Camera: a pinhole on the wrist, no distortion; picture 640 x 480 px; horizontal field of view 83.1 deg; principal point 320.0 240.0 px. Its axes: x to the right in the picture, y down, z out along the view. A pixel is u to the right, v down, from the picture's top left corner.
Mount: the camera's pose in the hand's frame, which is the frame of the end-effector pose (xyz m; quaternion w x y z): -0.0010 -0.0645 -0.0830 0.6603 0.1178 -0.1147 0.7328
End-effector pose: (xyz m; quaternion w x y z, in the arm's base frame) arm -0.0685 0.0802 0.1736 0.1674 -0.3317 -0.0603 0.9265
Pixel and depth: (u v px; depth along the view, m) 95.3 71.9 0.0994
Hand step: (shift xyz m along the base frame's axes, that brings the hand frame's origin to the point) 0.0073 0.1593 -0.0048
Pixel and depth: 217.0 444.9 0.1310
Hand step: 0.0723 0.1162 0.0955
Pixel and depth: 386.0 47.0 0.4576
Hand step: -0.3881 0.1872 0.1731
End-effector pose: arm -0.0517 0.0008 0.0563 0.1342 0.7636 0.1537 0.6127
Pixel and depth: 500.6 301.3 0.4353
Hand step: 0.3710 -0.0340 -0.1661
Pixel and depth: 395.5 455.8 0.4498
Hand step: 0.2964 0.0233 -0.3774
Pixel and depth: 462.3 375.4 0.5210
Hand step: 0.4174 -0.0348 -0.3079
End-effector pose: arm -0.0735 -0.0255 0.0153 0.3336 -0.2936 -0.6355 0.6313
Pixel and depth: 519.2 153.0 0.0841
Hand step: -0.0171 0.0044 0.0470
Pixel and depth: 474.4 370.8 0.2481
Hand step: -0.0864 -0.1899 0.0526
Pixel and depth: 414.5 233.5 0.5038
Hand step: -0.3452 -0.2635 0.1114
